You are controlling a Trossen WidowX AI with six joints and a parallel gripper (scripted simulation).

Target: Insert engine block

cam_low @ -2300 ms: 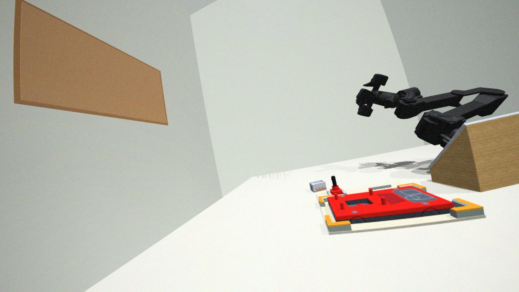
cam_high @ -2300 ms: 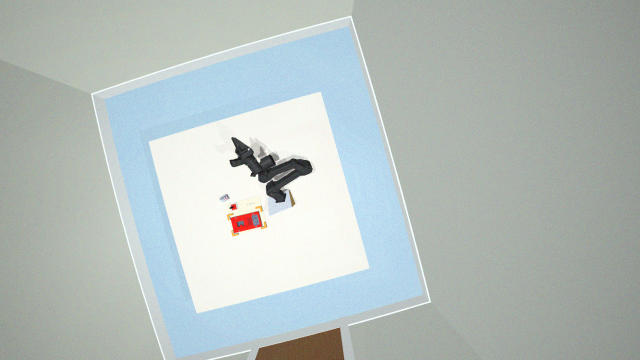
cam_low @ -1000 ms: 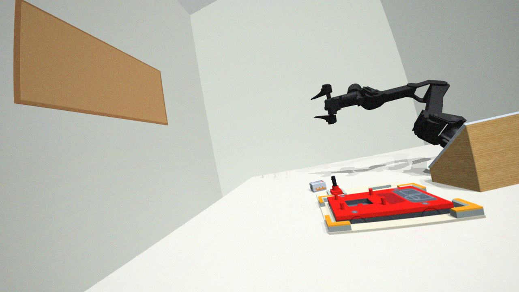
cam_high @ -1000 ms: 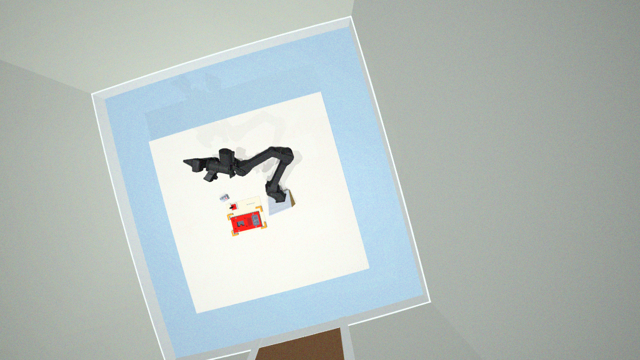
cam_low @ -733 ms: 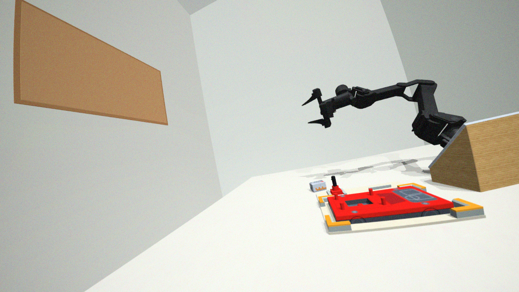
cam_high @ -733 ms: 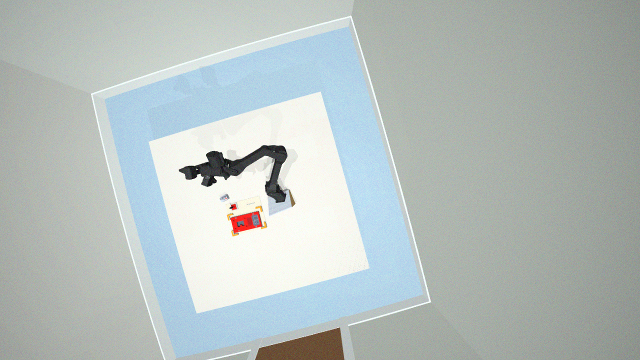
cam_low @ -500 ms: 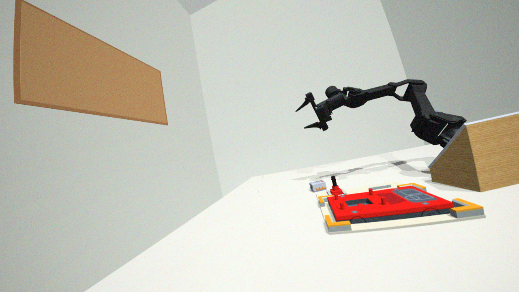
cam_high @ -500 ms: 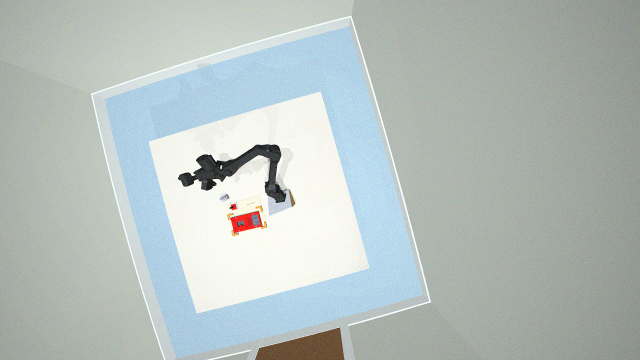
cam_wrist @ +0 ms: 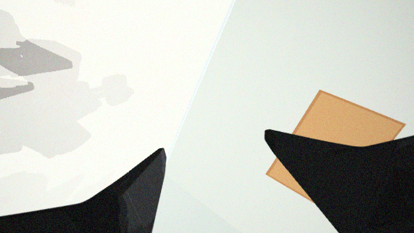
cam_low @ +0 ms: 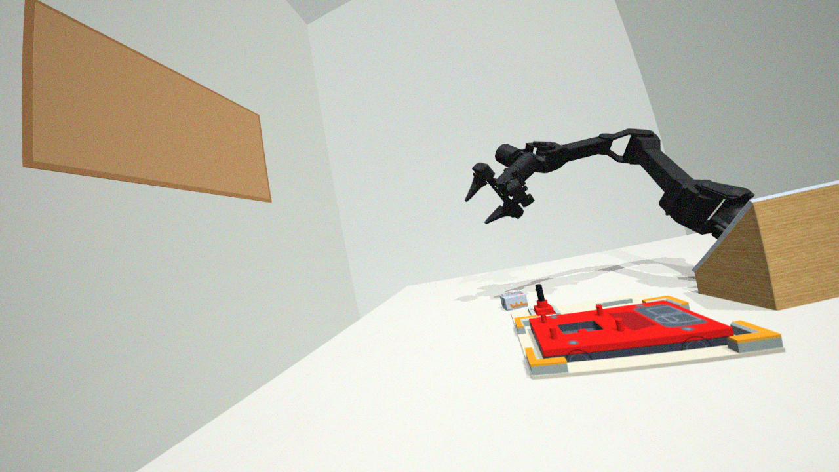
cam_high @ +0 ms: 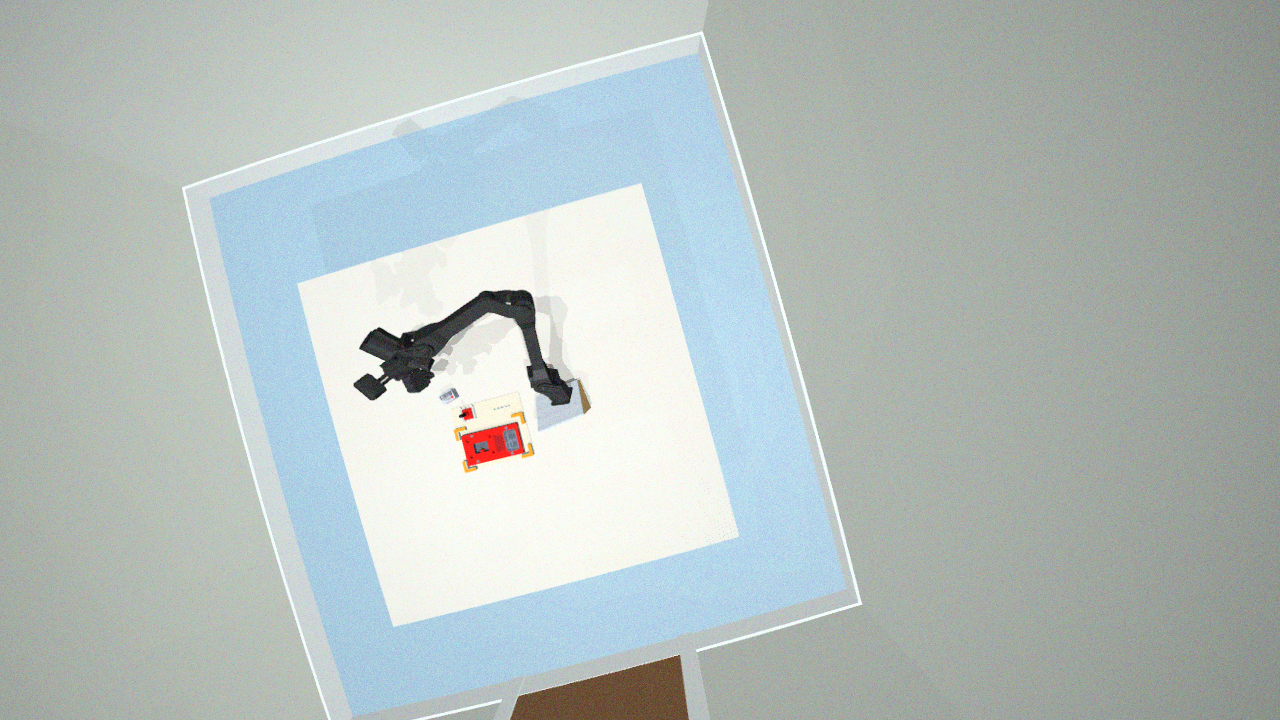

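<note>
My gripper tip is 230 mm above the engine block, 90 mm to the right of it and 50 mm past it.
</note>
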